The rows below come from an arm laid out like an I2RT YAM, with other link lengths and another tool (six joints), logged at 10 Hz.
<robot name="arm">
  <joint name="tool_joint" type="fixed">
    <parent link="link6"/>
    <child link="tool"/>
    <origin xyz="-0.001 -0.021 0.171" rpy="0 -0.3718 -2.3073"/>
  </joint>
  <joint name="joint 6" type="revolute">
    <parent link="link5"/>
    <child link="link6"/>
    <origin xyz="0.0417 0 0.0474" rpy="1.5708 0 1.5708"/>
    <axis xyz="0 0 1"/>
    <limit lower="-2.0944" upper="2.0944"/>
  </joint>
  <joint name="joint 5" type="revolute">
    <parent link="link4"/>
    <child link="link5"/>
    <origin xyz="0.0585 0.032 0.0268" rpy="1.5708 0 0"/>
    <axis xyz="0 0 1"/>
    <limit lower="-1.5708" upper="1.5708"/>
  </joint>
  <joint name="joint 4" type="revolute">
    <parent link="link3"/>
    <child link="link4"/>
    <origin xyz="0.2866 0.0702 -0.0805" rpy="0 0 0"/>
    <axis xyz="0 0 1"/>
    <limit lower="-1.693" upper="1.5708"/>
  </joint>
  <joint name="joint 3" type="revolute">
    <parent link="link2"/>
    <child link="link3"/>
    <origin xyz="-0.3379 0 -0.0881" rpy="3.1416 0 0"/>
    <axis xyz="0 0 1"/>
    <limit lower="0" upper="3.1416"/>
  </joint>
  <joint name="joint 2" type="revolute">
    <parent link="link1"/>
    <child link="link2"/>
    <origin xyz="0.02 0.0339 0.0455" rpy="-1.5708 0 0"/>
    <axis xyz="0 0 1"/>
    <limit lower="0" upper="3.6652"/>
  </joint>
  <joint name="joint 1" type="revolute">
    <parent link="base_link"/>
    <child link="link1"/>
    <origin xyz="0 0 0.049" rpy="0 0 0"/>
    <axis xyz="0 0 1"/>
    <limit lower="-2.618" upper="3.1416"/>
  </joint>
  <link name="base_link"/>
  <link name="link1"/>
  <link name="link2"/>
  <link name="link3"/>
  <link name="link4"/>
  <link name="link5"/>
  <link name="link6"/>
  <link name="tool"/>
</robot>
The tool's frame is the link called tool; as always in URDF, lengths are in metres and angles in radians.
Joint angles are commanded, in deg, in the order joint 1, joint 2, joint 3, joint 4, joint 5, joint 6. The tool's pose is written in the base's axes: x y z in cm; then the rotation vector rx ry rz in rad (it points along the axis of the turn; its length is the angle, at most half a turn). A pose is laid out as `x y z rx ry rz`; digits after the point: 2 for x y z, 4 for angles.
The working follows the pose.
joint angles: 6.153, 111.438, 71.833, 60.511, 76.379, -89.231
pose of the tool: 55.39 -14.37 31.14 1.3521 0.1982 -0.2849
Where each joint sits with the arm in this pose, in the base's axes (m; each line is computed from the numbers above, not from the rounded line before):
joint 1: 0.0000 0.0000 0.0490
joint 2: 0.0163 0.0358 0.0945
joint 3: 0.1485 -0.0385 0.4090
joint 4: 0.4039 0.0700 0.2804
joint 5: 0.4497 0.0480 0.3312
joint 6: 0.4800 0.0105 0.2904
the tool: 0.5539 -0.1437 0.3114

